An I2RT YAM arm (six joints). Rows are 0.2 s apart.
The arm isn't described. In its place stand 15 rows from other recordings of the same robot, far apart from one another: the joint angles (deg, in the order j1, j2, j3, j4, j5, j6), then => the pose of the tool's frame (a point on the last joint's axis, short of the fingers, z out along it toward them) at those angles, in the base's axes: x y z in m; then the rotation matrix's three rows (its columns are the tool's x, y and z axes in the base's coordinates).
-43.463 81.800 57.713 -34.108 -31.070 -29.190 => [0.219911 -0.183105 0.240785], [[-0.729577 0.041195 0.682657], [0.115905 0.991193 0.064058], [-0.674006 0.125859 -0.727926]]
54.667 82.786 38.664 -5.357 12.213 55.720 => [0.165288 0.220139 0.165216], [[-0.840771 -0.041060 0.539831], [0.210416 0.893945 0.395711], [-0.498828 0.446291 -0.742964]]
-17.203 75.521 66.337 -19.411 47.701 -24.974 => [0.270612 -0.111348 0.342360], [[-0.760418 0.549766 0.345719], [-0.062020 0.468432 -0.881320], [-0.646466 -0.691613 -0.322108]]
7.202 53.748 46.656 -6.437 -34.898 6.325 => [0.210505 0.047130 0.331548], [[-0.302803 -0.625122 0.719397], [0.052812 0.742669 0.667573], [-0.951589 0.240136 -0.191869]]
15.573 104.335 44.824 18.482 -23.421 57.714 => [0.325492 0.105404 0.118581], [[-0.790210 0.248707 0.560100], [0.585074 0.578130 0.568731], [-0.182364 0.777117 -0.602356]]
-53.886 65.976 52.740 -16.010 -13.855 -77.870 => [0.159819 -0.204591 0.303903], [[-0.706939 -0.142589 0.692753], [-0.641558 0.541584 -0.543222], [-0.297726 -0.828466 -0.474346]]
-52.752 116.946 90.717 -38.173 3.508 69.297 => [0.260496 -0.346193 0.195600], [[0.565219 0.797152 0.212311], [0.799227 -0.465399 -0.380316], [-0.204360 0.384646 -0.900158]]
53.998 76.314 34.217 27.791 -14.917 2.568 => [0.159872 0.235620 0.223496], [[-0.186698 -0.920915 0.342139], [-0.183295 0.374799 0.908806], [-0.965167 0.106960 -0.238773]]
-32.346 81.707 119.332 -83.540 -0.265 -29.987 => [0.182224 -0.115207 0.493106], [[-0.791665 0.157745 0.590239], [-0.090234 0.925309 -0.368323], [-0.604255 -0.344848 -0.718301]]
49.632 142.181 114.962 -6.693 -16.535 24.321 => [0.357317 0.435965 0.156346], [[-0.693106 -0.656148 0.298453], [-0.205746 0.576891 0.790484], [-0.690849 0.486484 -0.534847]]
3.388 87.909 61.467 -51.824 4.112 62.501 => [0.278389 0.013924 0.214733], [[-0.490667 0.846469 0.206728], [0.857237 0.511462 -0.059593], [-0.156178 0.147974 -0.976582]]
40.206 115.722 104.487 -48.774 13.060 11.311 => [0.341918 0.278472 0.268331], [[-0.755038 -0.402298 0.517759], [-0.388023 0.910683 0.141754], [-0.528541 -0.093873 -0.843701]]
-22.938 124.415 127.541 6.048 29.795 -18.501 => [0.466575 -0.216662 0.421286], [[-0.111436 0.795733 0.595307], [-0.251859 0.556867 -0.791496], [-0.961327 -0.238135 0.138358]]
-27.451 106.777 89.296 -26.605 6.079 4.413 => [0.376733 -0.199954 0.273785], [[-0.575105 0.571847 0.585017], [0.384976 0.820159 -0.423241], [-0.721836 -0.018190 -0.691825]]
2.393 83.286 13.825 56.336 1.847 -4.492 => [0.237836 0.008791 0.142433], [[-0.225369 -0.028108 0.973868], [-0.087766 0.996105 0.008439], [-0.970312 -0.083570 -0.226958]]
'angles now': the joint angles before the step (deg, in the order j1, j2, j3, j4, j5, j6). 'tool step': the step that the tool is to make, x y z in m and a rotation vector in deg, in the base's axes. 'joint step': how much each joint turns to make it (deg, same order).
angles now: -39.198, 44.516, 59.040, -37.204, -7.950, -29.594
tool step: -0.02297, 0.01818, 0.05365, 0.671, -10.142, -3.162
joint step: 0.043, -1.521, 10.445, -3.513, 0.848, 7.646
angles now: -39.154, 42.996, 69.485, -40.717, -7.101, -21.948
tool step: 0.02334, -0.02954, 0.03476, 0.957, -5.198, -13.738
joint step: -0.172, 9.799, 9.188, 4.157, 12.391, 6.846
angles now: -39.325, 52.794, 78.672, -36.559, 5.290, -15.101
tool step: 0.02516, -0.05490, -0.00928, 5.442, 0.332, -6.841
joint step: -7.167, 10.050, 2.748, 3.058, -1.146, 3.605
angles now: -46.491, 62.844, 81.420, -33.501, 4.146, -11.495
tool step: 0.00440, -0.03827, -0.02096, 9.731, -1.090, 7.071
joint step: -7.582, 5.967, 0.656, -1.391, -16.106, 2.122
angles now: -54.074, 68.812, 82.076, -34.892, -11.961, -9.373
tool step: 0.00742, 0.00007, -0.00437, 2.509, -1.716, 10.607
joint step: -0.103, 1.161, 0.031, -0.352, -10.993, -1.497
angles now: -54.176, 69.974, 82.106, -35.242, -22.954, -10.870
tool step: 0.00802, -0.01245, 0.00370, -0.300, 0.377, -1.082
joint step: -0.025, 3.223, 2.995, 0.239, 1.161, -0.030
